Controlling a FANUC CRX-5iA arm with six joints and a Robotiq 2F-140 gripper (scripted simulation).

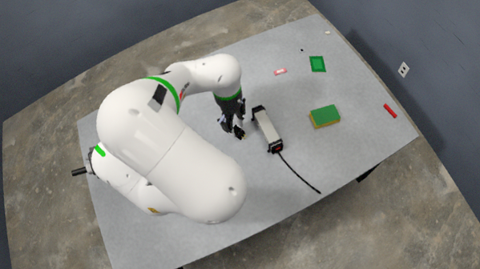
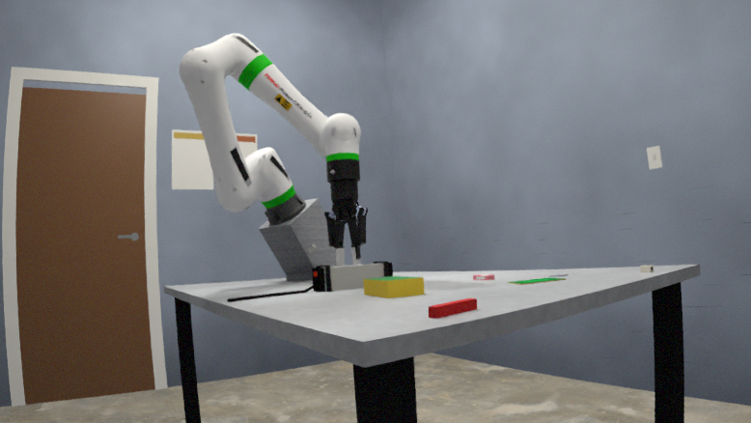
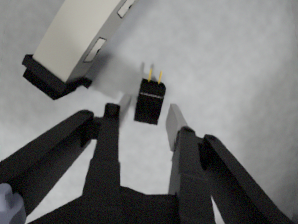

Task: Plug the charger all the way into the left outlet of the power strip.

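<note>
Right now my hand is 1 cm short of the black charger, 1 cm to the left of it and 5 cm above it. Round my hand: flat green tile: 50 cm ahead, 18 cm to the left, 7 cm below; then green-and-yellow block: 37 cm ahead, 9 cm to the right, 5 cm below; then pink piece: 31 cm ahead, 21 cm to the left, 6 cm below.
</note>
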